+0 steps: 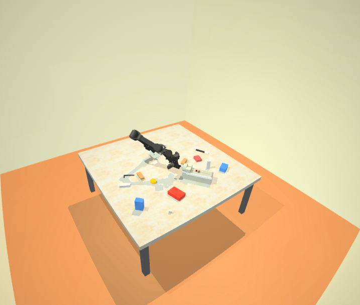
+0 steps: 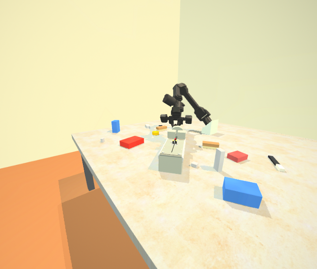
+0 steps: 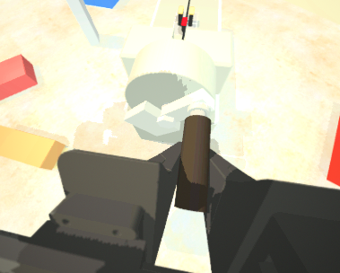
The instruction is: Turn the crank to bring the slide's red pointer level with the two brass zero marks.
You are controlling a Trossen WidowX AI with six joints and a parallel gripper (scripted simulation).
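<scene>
The red pointer is 10 cm ahead of my gripper tip and 11 cm to the left of it. The rest, counted from my gripper tip: brown crank handle: 1 cm behind, 1 cm to the right, 3 cm above; then crank: 1 cm to the left, 2 cm above; then yellow disc: 4 cm behind, 24 cm to the right, 7 cm below.
</scene>
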